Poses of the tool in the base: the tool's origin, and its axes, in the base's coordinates. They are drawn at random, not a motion.
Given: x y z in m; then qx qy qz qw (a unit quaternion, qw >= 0).
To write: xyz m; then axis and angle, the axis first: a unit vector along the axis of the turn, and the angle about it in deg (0 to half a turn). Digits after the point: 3 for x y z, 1 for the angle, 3 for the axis.
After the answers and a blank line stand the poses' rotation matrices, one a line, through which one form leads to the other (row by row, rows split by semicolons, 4 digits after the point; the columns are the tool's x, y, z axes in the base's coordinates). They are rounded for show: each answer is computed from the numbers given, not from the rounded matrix.
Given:
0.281, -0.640, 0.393, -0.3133, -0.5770, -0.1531, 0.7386
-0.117, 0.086, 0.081, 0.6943, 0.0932, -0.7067, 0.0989
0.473, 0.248, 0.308, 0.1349, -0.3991, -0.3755, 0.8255
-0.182, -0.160, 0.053, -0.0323, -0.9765, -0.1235, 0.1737
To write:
0.281, -0.640, 0.393, -0.465, -0.856, -0.227, 84.8
-0.117, 0.086, 0.081, 0.698, 0.094, -0.710, 168.6
0.473, 0.248, 0.308, 0.239, -0.707, -0.665, 68.7
-0.182, -0.160, 0.053, -0.033, -0.992, -0.125, 160.0

0.2873 0.5877 -0.7564; 0.1354 0.7568 0.6394; 0.9482 -0.2861 0.1379
-0.0163 0.2692 -0.9629; -0.0104 -0.9631 -0.2691; -0.9998 0.0056 0.0185
0.3994 0.5123 -0.7603; -0.7277 0.6816 0.0770; 0.5576 0.5225 0.6450
-0.9376 0.1060 -0.3313; 0.0202 0.9674 0.2524; 0.3472 0.2300 -0.9092

